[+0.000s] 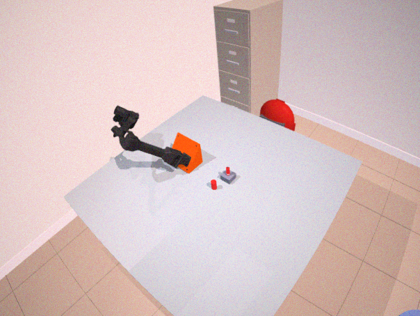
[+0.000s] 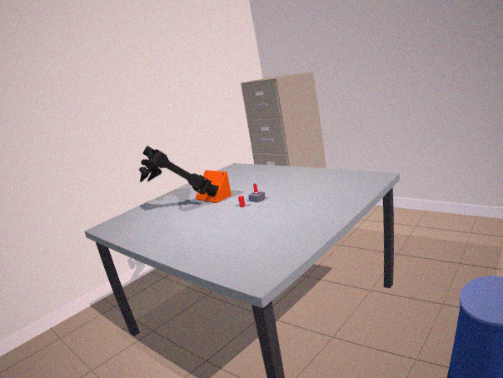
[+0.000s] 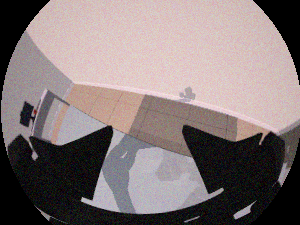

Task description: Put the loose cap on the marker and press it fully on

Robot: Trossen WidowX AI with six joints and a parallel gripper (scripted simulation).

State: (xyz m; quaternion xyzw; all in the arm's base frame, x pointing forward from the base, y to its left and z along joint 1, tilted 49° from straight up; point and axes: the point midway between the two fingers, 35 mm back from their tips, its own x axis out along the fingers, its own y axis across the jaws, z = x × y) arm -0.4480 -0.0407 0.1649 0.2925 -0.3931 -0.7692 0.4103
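Right now the red cap is 70 cm ahead of my gripper tip, 15 cm to the left of it and 10 cm below it.
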